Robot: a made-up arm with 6 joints.
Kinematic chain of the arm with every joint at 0, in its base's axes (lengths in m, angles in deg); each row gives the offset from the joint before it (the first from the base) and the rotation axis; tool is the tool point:
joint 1: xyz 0 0 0.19 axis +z
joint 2: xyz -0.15 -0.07 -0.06 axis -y
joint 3: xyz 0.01 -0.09 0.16 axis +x
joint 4: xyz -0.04 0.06 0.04 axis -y
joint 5: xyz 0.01 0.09 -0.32 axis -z
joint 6: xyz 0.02 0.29 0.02 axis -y
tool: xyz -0.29 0 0.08
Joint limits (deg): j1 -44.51..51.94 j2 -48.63..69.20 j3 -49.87..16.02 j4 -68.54..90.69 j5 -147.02..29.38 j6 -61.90..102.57
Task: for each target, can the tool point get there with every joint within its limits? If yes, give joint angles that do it. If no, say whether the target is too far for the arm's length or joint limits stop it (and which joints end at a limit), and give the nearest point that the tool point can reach.
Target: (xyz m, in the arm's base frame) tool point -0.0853 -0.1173 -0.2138
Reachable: yes | joints -15.80 -5.26 -9.50 61.34 -53.98 33.20
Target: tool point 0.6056 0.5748 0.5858
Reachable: no: joint limits stop it (at a limit: joint 3, joint 4, joint 5, joint 6) | nearest point 0.3910 0.3711 0.4500 | short by 0.326 m
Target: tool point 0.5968 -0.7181 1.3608
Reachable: no: too far | nearest point 0.2144 -0.3248 0.6779 | short by 0.876 m
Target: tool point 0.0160 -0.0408 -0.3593
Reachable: yes | joints -33.14 60.30 -41.47 -16.14 8.83 43.77
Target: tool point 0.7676 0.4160 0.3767
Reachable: no: joint limits stop it (at a limit: joint 3, joint 4, joint 5, joint 6) | nearest point 0.5170 0.2802 0.3084 | short by 0.293 m
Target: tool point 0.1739 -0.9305 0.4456
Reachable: no: joint limits stop it (at a limit: joint 1, joint 3, joint 5) | nearest point 0.1039 -0.7440 0.3768 | short by 0.211 m
